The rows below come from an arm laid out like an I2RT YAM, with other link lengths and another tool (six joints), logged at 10 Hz.
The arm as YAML. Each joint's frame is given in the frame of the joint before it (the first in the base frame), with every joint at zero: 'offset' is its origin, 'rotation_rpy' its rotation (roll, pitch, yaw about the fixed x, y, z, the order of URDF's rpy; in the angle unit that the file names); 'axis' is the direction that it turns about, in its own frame. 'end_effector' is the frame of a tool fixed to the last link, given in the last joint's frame.
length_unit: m
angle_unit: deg
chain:
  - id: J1
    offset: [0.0, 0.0, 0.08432]
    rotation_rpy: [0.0, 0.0, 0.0]
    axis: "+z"
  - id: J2
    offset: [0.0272, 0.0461, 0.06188]
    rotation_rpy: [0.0, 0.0, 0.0]
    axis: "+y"
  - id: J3
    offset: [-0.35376, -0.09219, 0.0]
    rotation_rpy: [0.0, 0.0, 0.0]
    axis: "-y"
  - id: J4
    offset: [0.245, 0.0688, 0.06]
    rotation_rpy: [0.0, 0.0, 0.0]
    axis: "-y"
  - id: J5
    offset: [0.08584, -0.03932, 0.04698]
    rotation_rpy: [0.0, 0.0, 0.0]
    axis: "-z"
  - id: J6
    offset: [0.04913, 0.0, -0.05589]
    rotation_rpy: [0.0, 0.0, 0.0]
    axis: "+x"
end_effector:
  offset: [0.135, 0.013, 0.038]
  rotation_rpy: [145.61, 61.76, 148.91]
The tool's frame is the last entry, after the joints.
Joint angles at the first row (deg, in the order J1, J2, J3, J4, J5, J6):
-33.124 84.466 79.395 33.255 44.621 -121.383
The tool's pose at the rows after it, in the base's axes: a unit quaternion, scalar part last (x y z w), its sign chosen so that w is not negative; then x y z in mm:
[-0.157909 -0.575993 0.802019 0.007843 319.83 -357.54 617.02]
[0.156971 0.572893 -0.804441 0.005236 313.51 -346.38 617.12]
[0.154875 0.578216 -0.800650 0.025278 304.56 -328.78 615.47]
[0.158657 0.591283 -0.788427 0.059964 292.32 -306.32 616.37]
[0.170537 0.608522 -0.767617 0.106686 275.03 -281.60 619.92]
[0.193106 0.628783 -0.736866 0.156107 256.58 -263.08 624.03]
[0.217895 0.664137 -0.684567 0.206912 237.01 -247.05 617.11]
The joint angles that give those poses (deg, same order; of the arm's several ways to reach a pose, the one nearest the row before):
-33.014 83.745 77.930 35.880 43.901 -120.771
-32.512 81.668 75.352 37.168 43.201 -120.487
-31.397 78.325 72.511 36.250 42.851 -118.694
-29.868 73.997 70.324 32.928 42.719 -114.432
-28.250 68.948 68.840 27.900 42.697 -108.050
-27.310 64.664 68.729 21.649 42.873 -99.679
-27.004 60.183 69.233 11.026 42.479 -87.220

